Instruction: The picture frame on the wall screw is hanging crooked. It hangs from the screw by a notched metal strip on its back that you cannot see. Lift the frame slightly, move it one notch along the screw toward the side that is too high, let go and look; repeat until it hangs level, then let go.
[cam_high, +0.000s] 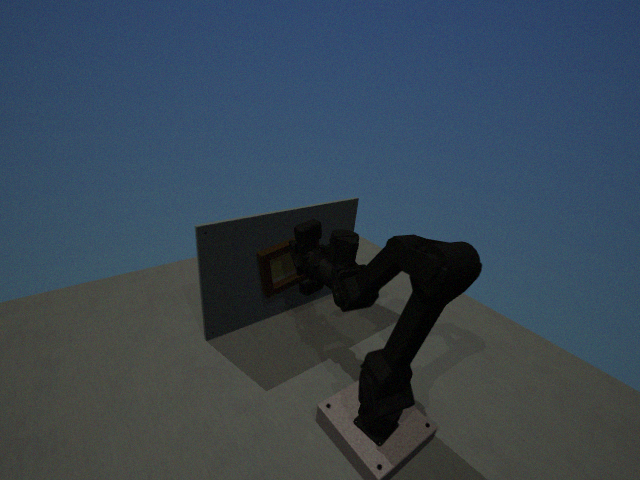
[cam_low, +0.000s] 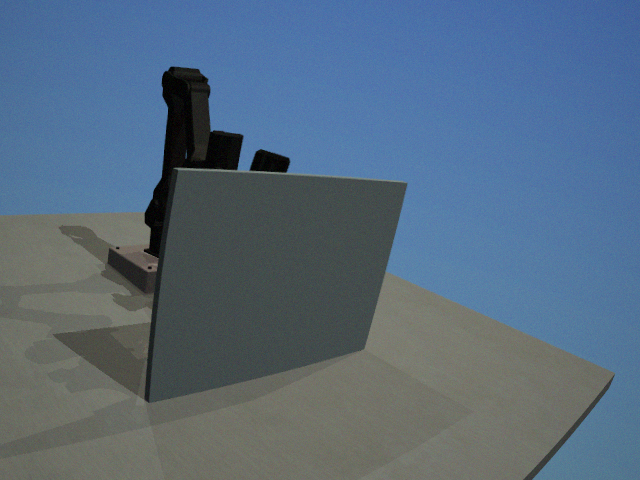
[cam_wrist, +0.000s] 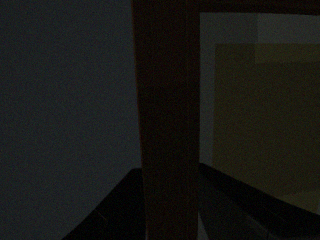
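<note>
Right now my gripper tip is 50 mm above the picture frame, 10 mm to the left of it and 10 mm short of it. Round my gripper tip: grey wall panel: 70 mm below, 20 mm ahead, 10 mm to the right.
</note>
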